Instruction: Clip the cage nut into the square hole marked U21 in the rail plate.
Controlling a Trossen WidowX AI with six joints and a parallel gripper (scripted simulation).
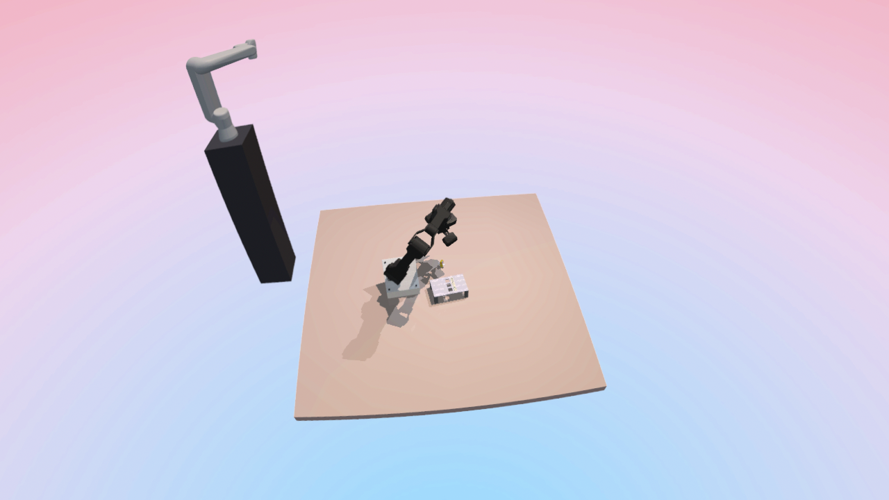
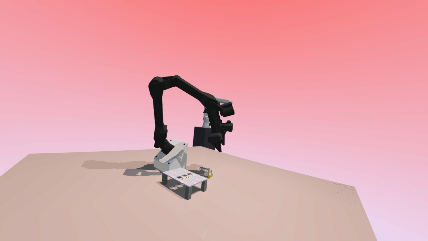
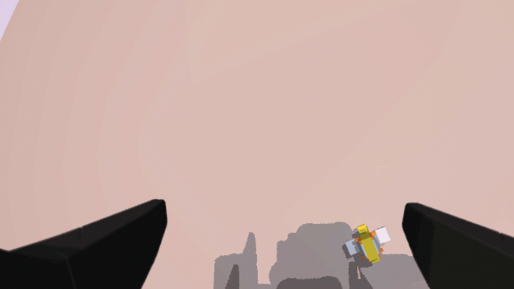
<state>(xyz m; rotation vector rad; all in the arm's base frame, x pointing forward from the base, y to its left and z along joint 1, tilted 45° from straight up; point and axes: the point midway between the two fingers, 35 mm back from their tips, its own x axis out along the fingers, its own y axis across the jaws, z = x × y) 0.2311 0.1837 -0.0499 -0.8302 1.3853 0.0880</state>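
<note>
Now: the cage nut 20 mm behind my gripper tip, 60 mm to the right of it and 130 mm below it.
</note>
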